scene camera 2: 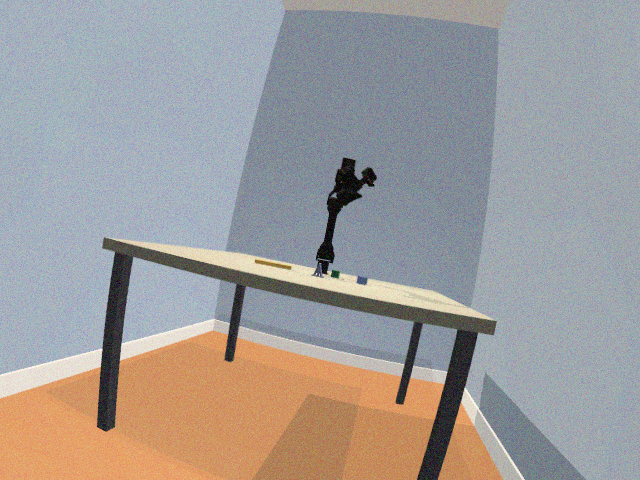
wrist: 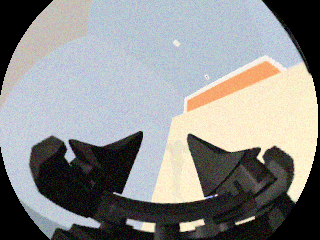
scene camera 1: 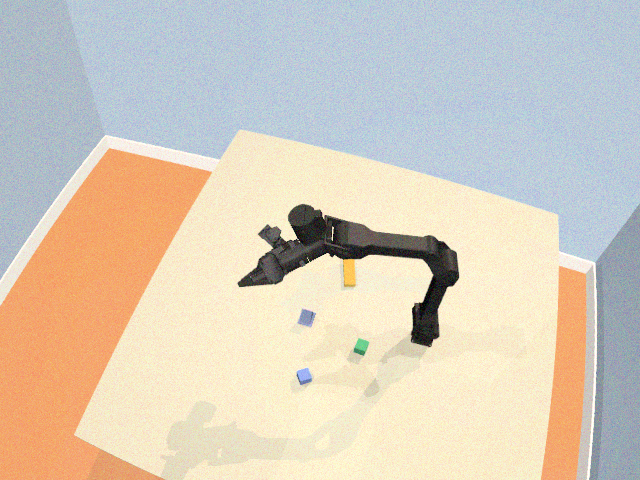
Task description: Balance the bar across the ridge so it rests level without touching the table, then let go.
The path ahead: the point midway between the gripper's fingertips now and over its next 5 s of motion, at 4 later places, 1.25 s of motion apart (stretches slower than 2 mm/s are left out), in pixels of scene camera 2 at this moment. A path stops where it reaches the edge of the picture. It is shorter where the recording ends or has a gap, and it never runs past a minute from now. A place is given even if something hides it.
The gripper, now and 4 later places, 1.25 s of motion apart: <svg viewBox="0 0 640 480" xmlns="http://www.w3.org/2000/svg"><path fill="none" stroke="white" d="M367 190L286 233L268 256L267 263L270 244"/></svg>
